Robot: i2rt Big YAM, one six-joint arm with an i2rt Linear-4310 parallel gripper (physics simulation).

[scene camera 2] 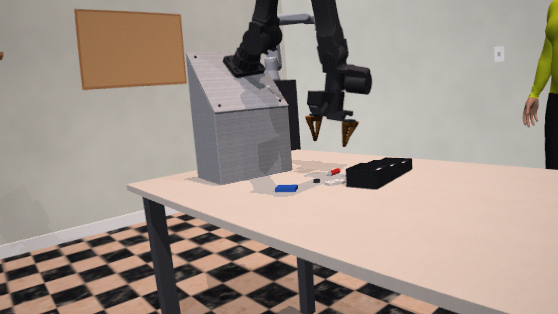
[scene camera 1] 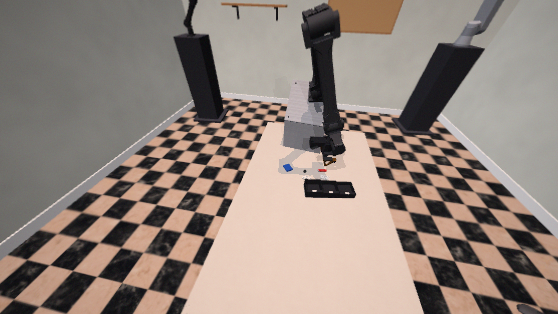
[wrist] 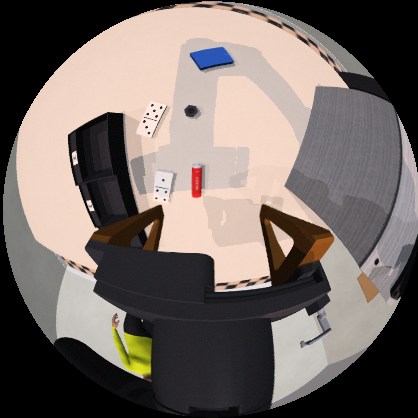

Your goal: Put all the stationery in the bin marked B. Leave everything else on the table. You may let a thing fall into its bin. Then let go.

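Frame: origin at the arm's base, x back, y right, z up, level; centimetres.
Seen in the pictures: gripper, between the fingertips: (scene camera 2: 329, 143) (scene camera 1: 323, 159) (wrist: 211, 209); arm's base, origin of its link: (scene camera 2: 243, 66) (scene camera 1: 318, 94).
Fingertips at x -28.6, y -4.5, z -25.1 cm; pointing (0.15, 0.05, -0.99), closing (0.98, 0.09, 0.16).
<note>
Pixels of each thing's top centre, then the offset from my fingertips to it. "spot": a spot on its surface instead.
- small red cylinder, centre of its top: (wrist: 196, 181) (scene camera 2: 333, 169) (scene camera 1: 322, 169) dx -0.8, dy -0.3, dz -7.6 cm
- flat blue block, centre of its top: (wrist: 212, 55) (scene camera 2: 286, 186) (scene camera 1: 287, 167) dx -0.3, dy +19.9, dz -8.0 cm
- black three-compartment bin row, a spot on its surface: (wrist: 118, 150) spot: dx -11.7, dy +5.0, dz -7.0 cm
- black hexagonal nut, centre of its top: (wrist: 190, 110) (scene camera 2: 316, 179) (scene camera 1: 304, 170) dx -2.2, dy +9.8, dz -8.2 cm
My gripper (scene camera 1: 328, 162) (scene camera 2: 330, 143) (wrist: 211, 209) is open and empty, above the table. A small red cylinder (scene camera 1: 322, 170) (scene camera 2: 334, 171) (wrist: 196, 181) with a grey end lies ahead of and between the fingertips in the wrist view. A flat blue block (scene camera 1: 288, 168) (scene camera 2: 286, 188) (wrist: 212, 58) lies farther off, at the top of the wrist view. The black three-compartment bin row (scene camera 1: 330, 195) (scene camera 2: 364, 180) (wrist: 118, 150) stands left of the red cylinder in the wrist view. Its labels are too small or blurred to read; a finger partly hides it there.
Two white dominoes (wrist: 152, 119) (wrist: 163, 186) lie between the bin row and the red cylinder. A black hexagonal nut (scene camera 1: 305, 171) (scene camera 2: 316, 181) (wrist: 191, 111) lies between the blue block and the cylinder. The grey arm stand (scene camera 1: 301, 134) (scene camera 2: 250, 147) (wrist: 350, 150) rises at the table's end.
</note>
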